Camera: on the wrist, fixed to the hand. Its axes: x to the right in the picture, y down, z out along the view.
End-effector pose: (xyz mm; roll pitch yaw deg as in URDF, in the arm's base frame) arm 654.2 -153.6 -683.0 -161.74 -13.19 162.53
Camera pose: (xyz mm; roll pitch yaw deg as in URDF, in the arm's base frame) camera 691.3 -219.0 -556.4 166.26 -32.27 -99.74
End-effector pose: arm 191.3 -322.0 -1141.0 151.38 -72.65 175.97
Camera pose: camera 242.0 -460.0 -1148.0 108.37 3.47 -107.41
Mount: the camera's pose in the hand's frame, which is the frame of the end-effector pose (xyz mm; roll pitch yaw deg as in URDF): -24.7 -91.2 -112.9 1.67 14.82 -89.34
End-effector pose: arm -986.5 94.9 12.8 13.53 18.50 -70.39
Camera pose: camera -1067.0 135.3 -103.7 -19.01 26.99 -169.44
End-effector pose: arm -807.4 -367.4 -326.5 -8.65 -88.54 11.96
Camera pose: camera -690.1 -452.1 -353.7 90.05 -0.48 -71.85
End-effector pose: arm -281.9 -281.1 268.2 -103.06 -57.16 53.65
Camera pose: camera -274.8 -422.2 309.5 90.36 -33.46 -124.24
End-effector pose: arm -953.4 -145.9 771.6 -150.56 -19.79 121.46
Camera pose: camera -936.4 -219.6 897.9 155.32 -41.33 -131.04
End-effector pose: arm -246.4 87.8 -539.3 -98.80 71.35 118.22
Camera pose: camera -204.8 216.7 -481.6 -86.48 -17.91 111.89
